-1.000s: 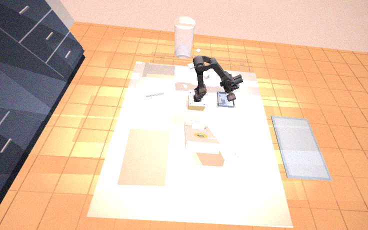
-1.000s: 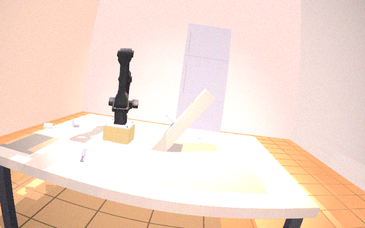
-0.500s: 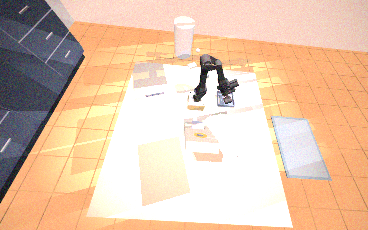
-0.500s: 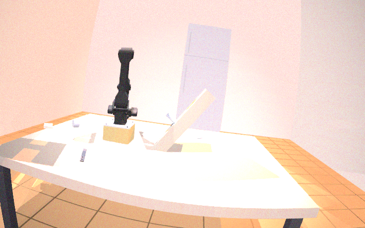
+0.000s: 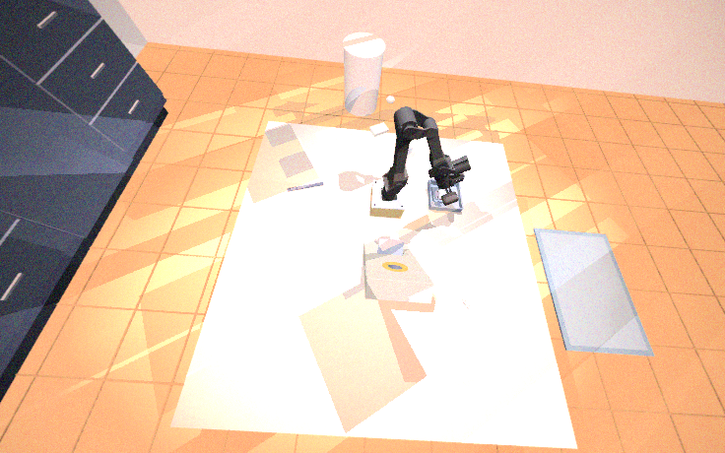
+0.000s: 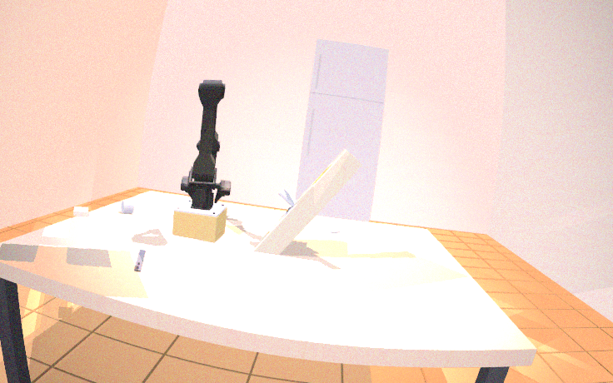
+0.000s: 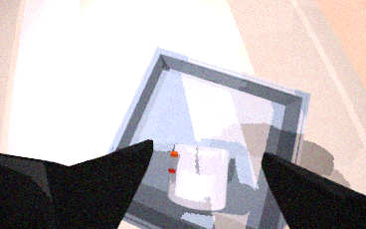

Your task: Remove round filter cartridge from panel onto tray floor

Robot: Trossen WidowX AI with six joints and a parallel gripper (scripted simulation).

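Now: gripper tip 20 mm to the left of the round white filter cartridge and 20 mm above it. The rest, counted from my gripper tip: cream service panel: 340 mm ahead, 330 mm to the right, 100 mm above; then blue tray: 10 mm to the left, 40 mm below.
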